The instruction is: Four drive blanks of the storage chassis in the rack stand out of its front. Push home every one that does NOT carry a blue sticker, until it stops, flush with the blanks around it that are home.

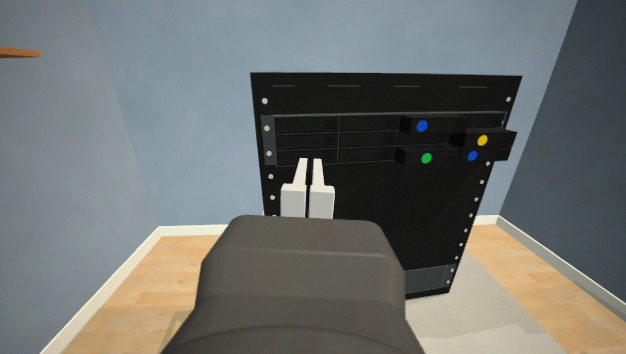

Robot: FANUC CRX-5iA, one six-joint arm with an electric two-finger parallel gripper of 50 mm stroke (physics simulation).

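Frame: origin at the arm's base, x ahead, y left, z up, level; centimetres.
Where they show: gripper, fingertip midpoint: (pixel 309 172).
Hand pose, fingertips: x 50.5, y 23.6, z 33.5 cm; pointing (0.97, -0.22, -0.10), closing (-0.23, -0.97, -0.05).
After its pixels a point has its place.
The storage chassis (pixel 269 141) @[z 30.1, x 74.3, y 25.9 cm] spans the upper part of the black rack, with three rows of blanks. A blank with a blue sticker (pixel 440 124) @[z 33.2, x 67.5, y -2.3 cm] stands out in the top row, third column. A blank with a green sticker (pixel 440 156) @[z 27.5, x 67.4, y -3.7 cm] stands out in the bottom row, same column. In the right column, a blank with a yellow sticker (pixel 496 140) @[z 30.1, x 66.8, y -14.6 cm] stands out in the middle row, and one with a blue sticker (pixel 487 154) @[z 27.4, x 66.8, y -13.6 cm] stands out below it. The two left columns look flush. My gripper (pixel 309 172) @[z 33.5, x 50.5, y 23.6 cm] is shut and empty, in front of the chassis's lower left part, left of the protruding blanks.
The black rack (pixel 380 215) @[z 12.6, x 72.8, y 3.3 cm] has screw holes down both side rails and a grey panel (pixel 427 280) @[z -10.3, x 71.8, y -13.5 cm] near its foot. It stands on a pale floor area (pixel 480 305) @[z -18.0, x 66.4, y -28.6 cm]. Blue walls rise behind and at both sides. An orange-brown shelf (pixel 19 53) shows at the upper left.
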